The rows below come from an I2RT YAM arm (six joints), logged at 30 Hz.
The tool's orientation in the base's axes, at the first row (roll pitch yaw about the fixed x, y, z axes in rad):
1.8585, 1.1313, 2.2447
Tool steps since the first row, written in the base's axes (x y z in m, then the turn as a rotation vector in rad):
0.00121, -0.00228, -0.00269, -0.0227, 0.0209, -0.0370
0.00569, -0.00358, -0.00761, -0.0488, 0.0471, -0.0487
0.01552, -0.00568, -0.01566, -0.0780, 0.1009, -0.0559
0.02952, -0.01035, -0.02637, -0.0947, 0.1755, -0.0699
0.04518, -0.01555, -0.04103, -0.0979, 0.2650, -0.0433
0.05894, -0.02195, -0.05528, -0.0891, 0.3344, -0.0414
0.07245, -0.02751, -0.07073, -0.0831, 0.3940, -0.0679
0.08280, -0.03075, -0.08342, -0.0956, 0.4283, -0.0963
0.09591, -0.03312, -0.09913, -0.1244, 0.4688, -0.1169
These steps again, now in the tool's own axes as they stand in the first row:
0.00136, -0.00343, 0.00052, 0.0465, 0.0100, -0.0079
0.00419, -0.00799, 0.00467, 0.0727, 0.0360, -0.0198
0.00816, -0.01621, 0.01375, 0.1048, 0.0884, -0.0241
0.01258, -0.02905, 0.02592, 0.1468, 0.1518, -0.0079
0.01996, -0.04449, 0.03986, 0.1533, 0.2403, 0.0216
0.02708, -0.06017, 0.05155, 0.1723, 0.2976, 0.0570
0.03563, -0.07555, 0.06349, 0.2145, 0.3358, 0.0893
0.04328, -0.08681, 0.07315, 0.2549, 0.3575, 0.0950
0.05323, -0.09944, 0.08603, 0.2947, 0.3930, 0.0874

